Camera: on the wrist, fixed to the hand. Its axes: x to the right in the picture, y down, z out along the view.
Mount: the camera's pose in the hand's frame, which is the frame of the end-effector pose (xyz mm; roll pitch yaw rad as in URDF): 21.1 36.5 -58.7 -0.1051 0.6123 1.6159
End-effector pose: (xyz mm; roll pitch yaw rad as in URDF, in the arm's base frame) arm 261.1 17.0 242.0 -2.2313 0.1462 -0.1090
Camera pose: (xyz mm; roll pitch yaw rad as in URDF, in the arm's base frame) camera 275.4 -53.7 246.0 2.8468 0.2884 -1.7625
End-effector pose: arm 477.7 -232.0 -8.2 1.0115 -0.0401 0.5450
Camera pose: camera 459.9 -162.0 -7.6 -0.1900 -0.3965 2.1727
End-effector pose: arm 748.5 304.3 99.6 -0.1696 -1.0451 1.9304
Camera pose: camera 700.9 356.9 85.7 -1.3059 0.3957 2.8063
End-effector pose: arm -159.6 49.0 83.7 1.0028 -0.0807 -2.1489
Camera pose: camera -113.2 -6.4 84.6 -0.2332 -0.3852 -0.5053
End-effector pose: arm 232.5 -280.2 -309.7 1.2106 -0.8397 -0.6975
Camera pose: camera 279.2 -230.8 -285.0 -1.0724 -0.3555 1.3659
